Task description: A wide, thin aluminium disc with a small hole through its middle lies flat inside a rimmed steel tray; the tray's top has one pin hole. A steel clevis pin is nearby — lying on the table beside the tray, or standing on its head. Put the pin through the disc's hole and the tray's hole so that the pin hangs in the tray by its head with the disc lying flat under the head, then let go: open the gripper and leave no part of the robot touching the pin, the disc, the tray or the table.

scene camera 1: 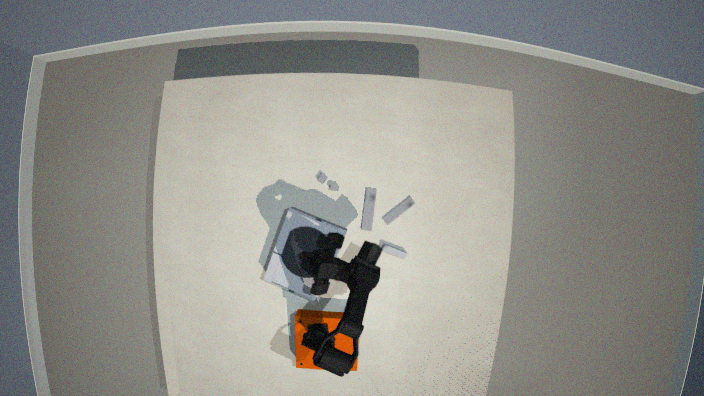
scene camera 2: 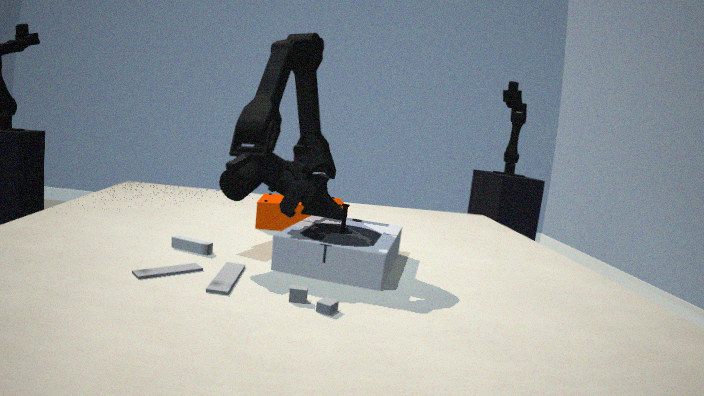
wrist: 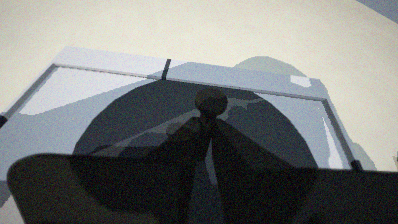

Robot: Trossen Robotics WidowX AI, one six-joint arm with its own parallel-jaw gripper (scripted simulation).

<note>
The pictures show: my gripper, a clevis pin and a steel tray.
My gripper shows as well in scene camera 1 and in the wrist view.
</note>
